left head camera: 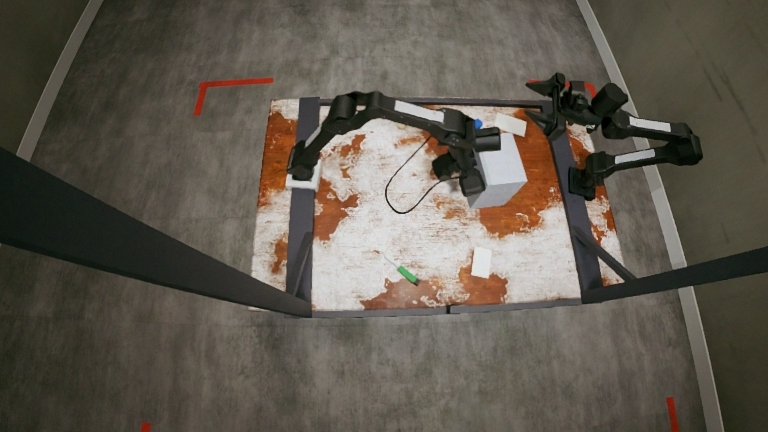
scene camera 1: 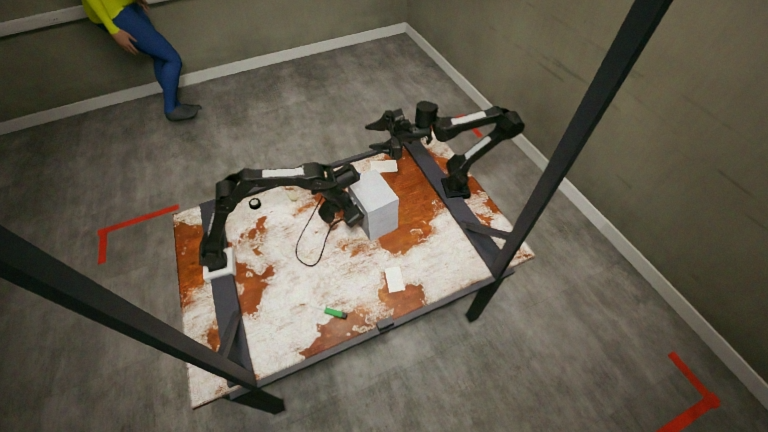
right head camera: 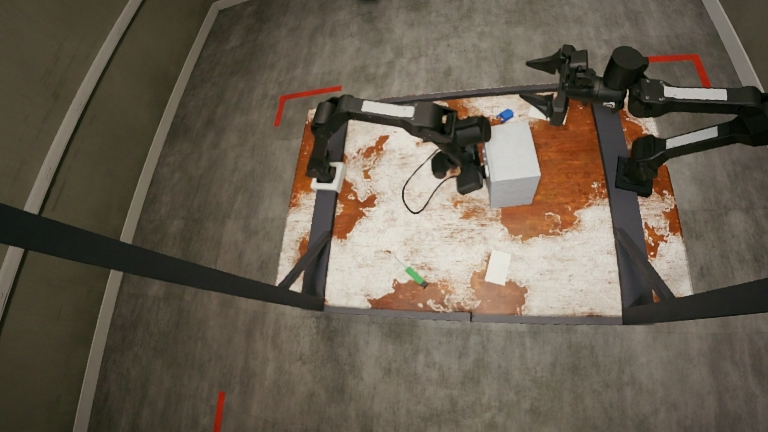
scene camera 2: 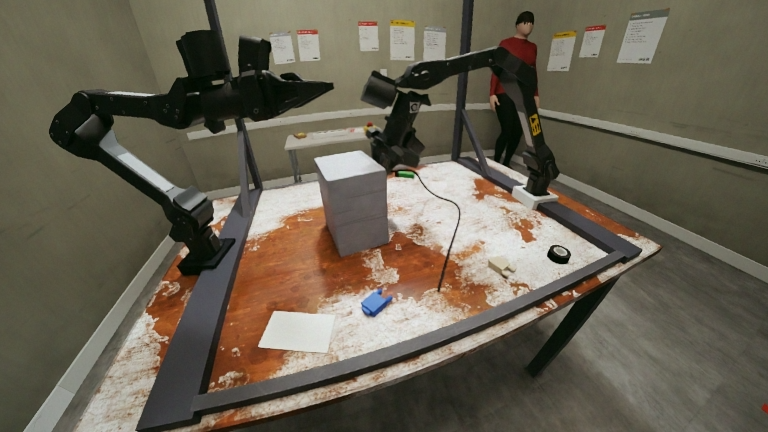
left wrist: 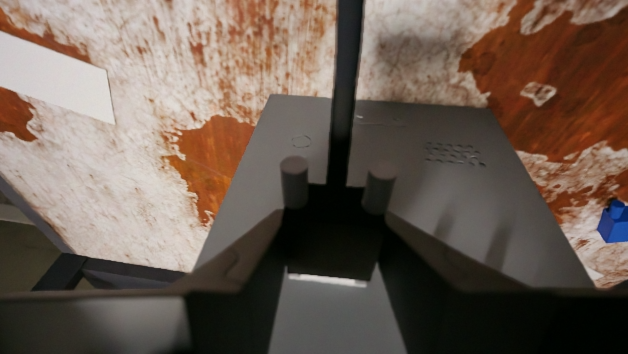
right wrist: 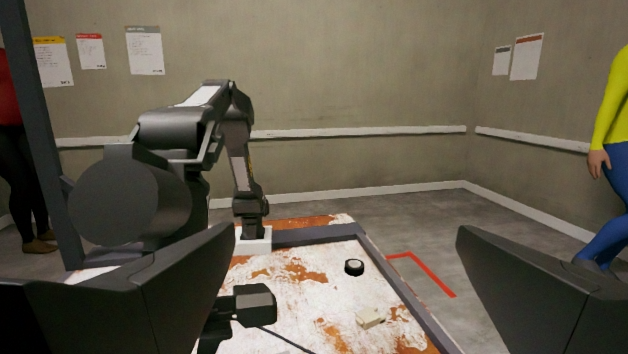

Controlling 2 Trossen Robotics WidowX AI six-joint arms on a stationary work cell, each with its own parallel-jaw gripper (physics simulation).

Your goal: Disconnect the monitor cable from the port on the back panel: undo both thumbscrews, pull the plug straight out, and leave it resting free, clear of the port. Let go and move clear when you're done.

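Seen in the pictures: left gripper, fingertip midpoint: (left head camera: 470,177) (right head camera: 480,174) (left wrist: 329,219); right gripper, fingertip midpoint: (left head camera: 525,97) (scene camera 1: 366,136) (right head camera: 522,78) (scene camera 2: 329,86) (right wrist: 345,234); left arm's base at its link origin: (left head camera: 303,172) (scene camera 1: 217,262) (right head camera: 326,174) (scene camera 2: 535,191) (right wrist: 252,234); right arm's base at its link origin: (left head camera: 582,182) (scene camera 1: 455,186) (right head camera: 635,174) (scene camera 2: 206,251).
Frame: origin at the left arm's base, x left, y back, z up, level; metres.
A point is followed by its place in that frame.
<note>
The grey box (left head camera: 502,171) {x -0.016, y -0.591, z 0.153 m} (right head camera: 512,161) {x -0.005, y -0.594, z 0.153 m} (scene camera 1: 380,206) {x -0.051, y -0.594, z 0.152 m} (scene camera 2: 354,209) {x 0.108, y -0.584, z 0.080 m} stands on the table. In the left wrist view, its back panel (left wrist: 415,215) {x 0.028, y -0.526, z 0.071 m} faces the camera. The black plug (left wrist: 332,250) {x -0.015, y -0.509, z 0.110 m} is at the panel, a pale metal edge below it; how deep it sits cannot be told. Two grey thumbscrews, left (left wrist: 294,182) {x -0.033, y -0.486, z 0.105 m} and right (left wrist: 379,190) {x -0.010, y -0.482, z 0.105 m}, stick out from it. The cable (left wrist: 345,75) {x -0.028, y -0.453, z 0.103 m} (left head camera: 400,213) {x -0.105, y -0.322, z -0.018 m} (scene camera 2: 459,214) {x 0.025, y -0.290, z -0.028 m} runs away from the plug. My left gripper (left wrist: 329,219) {x -0.016, y -0.514, z 0.094 m} is shut on the plug's sides. My right gripper (left head camera: 529,99) {x 0.118, y -0.603, z 0.313 m} (right head camera: 525,80) {x 0.118, y -0.603, z 0.313 m} (right wrist: 345,234) {x 0.118, y -0.603, z 0.313 m} is open and empty, raised at the right.
A green screwdriver (left head camera: 407,275) {x -0.297, y -0.356, z -0.016 m} (scene camera 1: 335,312) {x -0.297, y -0.361, z -0.016 m} and a white card (left head camera: 481,262) {x -0.237, y -0.584, z -0.032 m} lie near the front. Toward the far edge lie another white card (scene camera 2: 296,331) {x 0.293, y -0.712, z -0.032 m}, a blue piece (scene camera 2: 375,303) {x 0.272, y -0.574, z -0.018 m}, a beige piece (scene camera 2: 500,265) {x 0.245, y -0.308, z -0.018 m} and a black roll (scene camera 2: 559,254) {x 0.257, y -0.157, z -0.015 m}. Dark frame beams border the table.
</note>
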